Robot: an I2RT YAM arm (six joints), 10 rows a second.
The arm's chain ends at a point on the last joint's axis. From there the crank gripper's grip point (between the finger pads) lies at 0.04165 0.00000 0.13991 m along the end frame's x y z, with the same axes.
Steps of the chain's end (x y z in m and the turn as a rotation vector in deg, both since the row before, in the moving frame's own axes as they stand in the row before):
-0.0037, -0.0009, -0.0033, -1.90, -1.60, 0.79
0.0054, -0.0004, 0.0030, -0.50, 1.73, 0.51
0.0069, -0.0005, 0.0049, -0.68, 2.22, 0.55
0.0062, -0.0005, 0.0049, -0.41, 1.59, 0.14
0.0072, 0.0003, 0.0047, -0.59, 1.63, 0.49
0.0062, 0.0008, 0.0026, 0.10, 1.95, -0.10
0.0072, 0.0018, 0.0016, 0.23, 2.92, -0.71
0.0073, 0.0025, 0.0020, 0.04, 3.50, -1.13
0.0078, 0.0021, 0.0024, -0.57, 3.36, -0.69
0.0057, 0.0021, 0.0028, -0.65, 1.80, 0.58
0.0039, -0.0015, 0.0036, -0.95, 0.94, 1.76
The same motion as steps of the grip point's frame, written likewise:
-0.0077, 0.0043, -0.0023, -1.90, -1.60, 0.79
0.0096, 0.0012, 0.0017, -0.50, 1.73, 0.51
0.0123, 0.0016, 0.0032, -0.68, 2.22, 0.55
0.0101, 0.0006, 0.0037, -0.41, 1.59, 0.14
0.0112, 0.0021, 0.0034, -0.59, 1.63, 0.49
0.0109, 0.0005, 0.0011, 0.10, 1.95, -0.10
0.0143, 0.0007, -0.0007, 0.23, 2.92, -0.71
0.0158, 0.0015, -0.0008, 0.04, 3.50, -1.13
0.0159, 0.0029, -0.0003, -0.57, 3.36, -0.69
0.0101, 0.0041, 0.0014, -0.65, 1.80, 0.58
0.0061, 0.0021, 0.0029, -0.95, 0.94, 1.76

